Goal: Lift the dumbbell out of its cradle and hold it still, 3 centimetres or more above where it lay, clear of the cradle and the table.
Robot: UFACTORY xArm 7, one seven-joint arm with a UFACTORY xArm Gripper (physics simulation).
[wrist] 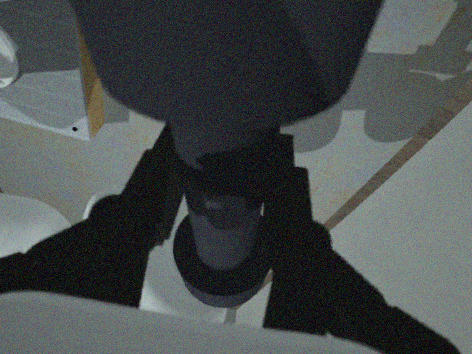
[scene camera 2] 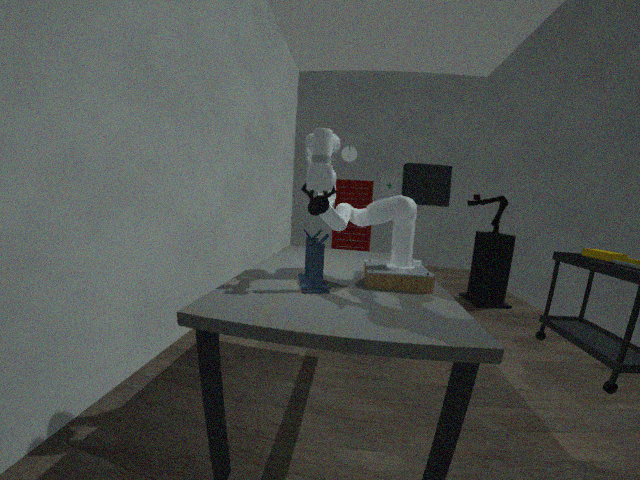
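Seen in the pictures: gripper, fingertip midpoint: (wrist: 228, 153); arm's base, origin of the base link: (scene camera 2: 400, 267).
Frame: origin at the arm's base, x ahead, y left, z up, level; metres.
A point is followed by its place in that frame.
Note:
The dark dumbbell (scene camera 2: 317, 205) {x 0.377, y 0.203, z 0.255 m} (wrist: 222, 247) {x 0.389, y 0.079, z 0.266 m} is held between the fingers of my gripper (scene camera 2: 318, 194) (wrist: 228, 153) {x 0.381, y 0.117, z 0.241 m}, which is shut on its handle. In the wrist view one large dark head fills the top and the other end is a dark disc below the fingers. In the scene view the dumbbell hangs in the air, with a visible gap above the blue cradle (scene camera 2: 314, 262) {x 0.378, y 0.201, z 0.047 m}. The cradle stands upright on the grey table (scene camera 2: 336, 322) {x 0.293, y 0.437, z -0.066 m}, its forked top pointing up. The cradle cannot be made out in the wrist view.
The arm's base stands on a wooden-sided block (scene camera 2: 399, 283) {x 0.036, y 0.135, z -0.035 m} (wrist: 92, 95) {x 0.152, y -0.065, z -0.030 m} to the right of the cradle. A pale wall (scene camera 2: 155, 155) runs along the table's left side. Farther right are a black pedestal (scene camera 2: 491, 268) with a small arm and a cart (scene camera 2: 594, 261) with a yellow thing on top.

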